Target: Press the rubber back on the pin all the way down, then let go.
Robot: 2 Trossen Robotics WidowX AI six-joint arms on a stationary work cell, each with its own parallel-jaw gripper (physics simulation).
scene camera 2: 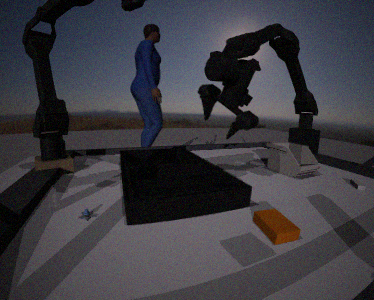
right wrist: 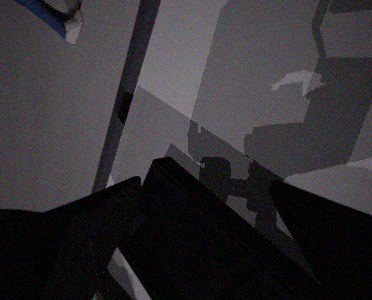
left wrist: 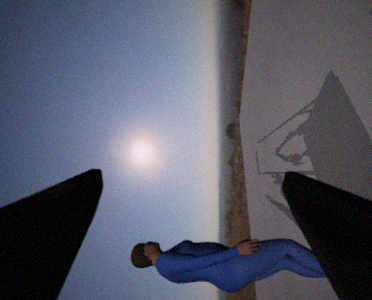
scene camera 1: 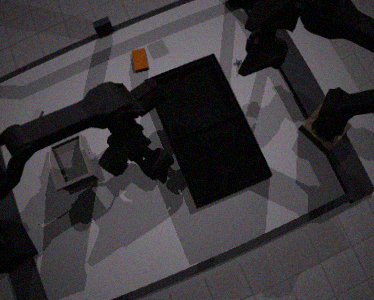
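Pixels of known places: left gripper, fingertip midpoint: (left wrist: 194,179) (scene camera 1: 244,53); right gripper, fingertip midpoint: (scene camera 2: 216,129) (right wrist: 204,184); left arm's base at its link origin: (scene camera 2: 52,157) (scene camera 1: 327,125); right arm's base at its link origin: (scene camera 2: 305,129).
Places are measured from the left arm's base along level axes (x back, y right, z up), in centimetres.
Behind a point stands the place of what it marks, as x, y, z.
Observation:
The pin (scene camera 1: 238,63) @[-3.0, 30.2, -3.2] (scene camera 2: 86,214) @[-2.3, 30.9, -3.3] is a tiny star-like shape on the table beside the black box, with a small blue piece, seemingly the rubber back, on top. How far down the rubber sits is too small to tell. The pin does not show in either wrist view. My left gripper (left wrist: 194,179) @[-24.2, 15.0, 48.4] is open and empty, raised high and facing the sky and horizon. My right gripper (scene camera 2: 218,128) @[-42.3, 21.0, 7.2] (right wrist: 204,184) @[-42.3, 21.0, 7.2] is open and empty, in the air beyond the black box in scene camera 2, far from the pin.
A large black box (scene camera 1: 215,130) @[-21.9, 20.4, -3.3] (scene camera 2: 200,205) @[-17.5, 40.3, -2.0] (right wrist: 195,225) @[-30.8, 15.8, -3.4] lies mid-table. An orange block (scene camera 1: 140,60) @[-22.7, 50.3, -2.3] (scene camera 2: 276,226) @[-21.0, 51.7, -2.2] lies beside it. A grey slanted container (scene camera 1: 92,175) @[-53.8, 32.2, 3.1] (scene camera 2: 287,161) @[-51.0, 40.4, 0.0] stands near the right arm. A person in blue (scene camera 2: 146,75) (left wrist: 210,260) stands beyond the table.

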